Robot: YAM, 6 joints.
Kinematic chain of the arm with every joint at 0, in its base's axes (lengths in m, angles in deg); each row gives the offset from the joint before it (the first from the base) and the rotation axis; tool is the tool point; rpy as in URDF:
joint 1: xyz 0 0 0.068 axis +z
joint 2: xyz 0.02 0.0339 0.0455 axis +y
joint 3: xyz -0.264 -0.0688 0 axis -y
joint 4: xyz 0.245 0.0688 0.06 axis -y
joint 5: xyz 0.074 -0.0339 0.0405 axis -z
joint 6: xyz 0.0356 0 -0.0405 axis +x
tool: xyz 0 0 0 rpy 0 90 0
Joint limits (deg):
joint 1: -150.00..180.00
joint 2: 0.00..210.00
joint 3: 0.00..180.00
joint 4: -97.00..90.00
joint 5: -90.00..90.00
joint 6: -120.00..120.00
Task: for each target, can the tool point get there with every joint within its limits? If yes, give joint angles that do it. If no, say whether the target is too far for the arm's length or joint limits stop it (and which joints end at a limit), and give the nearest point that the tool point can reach.
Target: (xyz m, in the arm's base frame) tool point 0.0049 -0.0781 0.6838
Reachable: yes | joints 90.45 64.03 151.77 -36.06 6.95 1.31
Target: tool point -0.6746 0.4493 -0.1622
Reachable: no: too far | nearest point -0.5085 0.3387 -0.0926 | short by 0.211 m
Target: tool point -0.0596 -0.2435 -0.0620
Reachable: yes | joints -98.55 156.37 71.12 -70.22 39.66 16.00
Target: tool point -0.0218 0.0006 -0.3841
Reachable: no: joint limits stop it (at a limit: joint 2) | nearest point -0.0578 0.0016 -0.3260 | short by 0.068 m
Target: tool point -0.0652 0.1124 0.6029
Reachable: yes | joints 114.23 75.72 136.37 -65.69 -22.09 65.81
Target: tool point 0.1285 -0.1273 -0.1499
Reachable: yes | joints -35.97 181.31 75.54 -71.09 50.86 -72.13
